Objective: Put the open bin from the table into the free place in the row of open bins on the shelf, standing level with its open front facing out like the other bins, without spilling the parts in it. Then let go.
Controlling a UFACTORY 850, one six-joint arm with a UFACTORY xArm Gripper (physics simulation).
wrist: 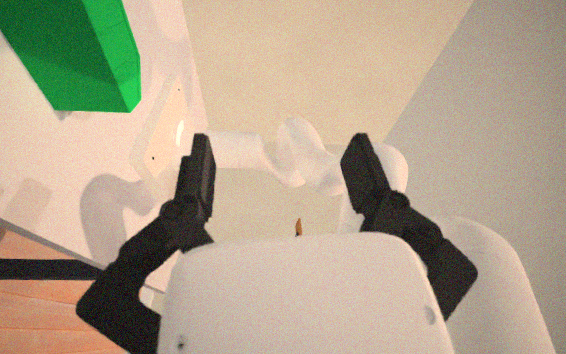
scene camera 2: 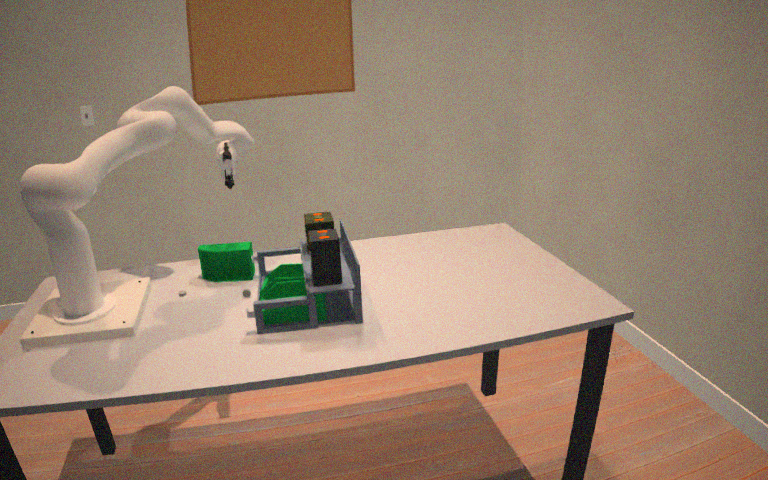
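A green open bin (scene camera 2: 227, 263) stands upright on the table behind and left of the shelf in the scene view; the parts in it cannot be seen. A green bin (wrist: 65, 55) shows at the upper left of the wrist view. The grey shelf (scene camera 2: 283, 304) stands on the table and holds green bins (scene camera 2: 284, 283) in its lower level; the free place in their row cannot be made out. My gripper (scene camera 2: 228, 185) (wrist: 281, 148) is open and empty, high above the table and above the green bin on it.
Two dark boxes (scene camera 2: 326, 260) (scene camera 2: 318, 217) with orange marks stand on top of the shelf. Two small dark round things (scene camera 2: 246, 293) (scene camera 2: 182, 293) lie on the table (scene camera 2: 453, 283) left of the shelf. The arm's base plate (scene camera 2: 121, 316) is at the table's left.
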